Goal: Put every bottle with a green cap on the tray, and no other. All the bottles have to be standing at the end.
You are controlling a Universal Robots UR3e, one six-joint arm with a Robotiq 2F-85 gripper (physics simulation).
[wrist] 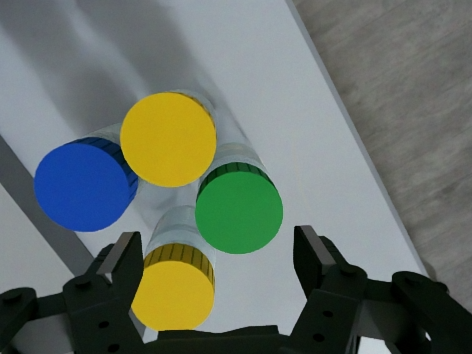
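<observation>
A bottle with a green cap [239,212] stands at the middle of the view. A bottle with a yellow cap [168,139] stands up and left of it, and another bottle with a yellow cap [175,292] stands below left, close to the left finger. A bottle with a blue cap [82,185] stands at the left. My gripper [218,247] is open and empty, above the table; its fingertips lie left and right of the green cap in the view, the left one overlapping the lower yellow cap's edge. Part of the tray [37,212] shows at the left edge.
The bottles stand close together on the light table [280,100]. The table's edge runs diagonally down the right side, with the wooden floor [400,100] beyond it. Shadows of the bottles fall toward the upper left.
</observation>
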